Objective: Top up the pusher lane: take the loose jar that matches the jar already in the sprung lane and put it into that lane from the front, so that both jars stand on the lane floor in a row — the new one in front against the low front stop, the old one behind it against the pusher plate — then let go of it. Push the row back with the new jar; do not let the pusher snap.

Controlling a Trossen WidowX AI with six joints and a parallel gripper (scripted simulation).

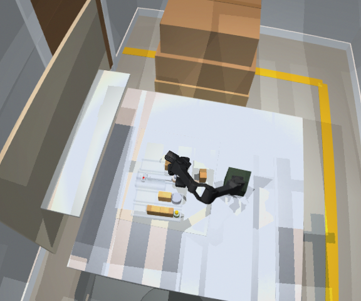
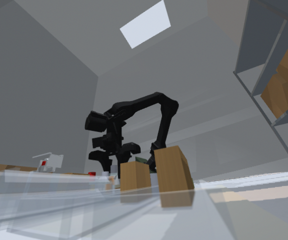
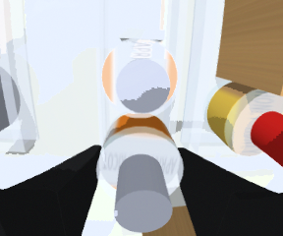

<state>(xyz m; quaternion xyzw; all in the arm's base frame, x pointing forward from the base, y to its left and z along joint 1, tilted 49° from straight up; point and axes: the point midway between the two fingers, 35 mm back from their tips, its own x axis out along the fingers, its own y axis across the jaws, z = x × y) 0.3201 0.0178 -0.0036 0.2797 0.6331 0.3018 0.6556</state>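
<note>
Right now my gripper tip is 1 cm short of the grey jar, 13 cm to the right of it and 3 cm above it. From my gripper tip the other things lie so: red mark 23 cm ahead, 5 cm to the left, 2 cm above; sprung lane 16 cm ahead, 3 cm to the left, 3 cm below.
</note>
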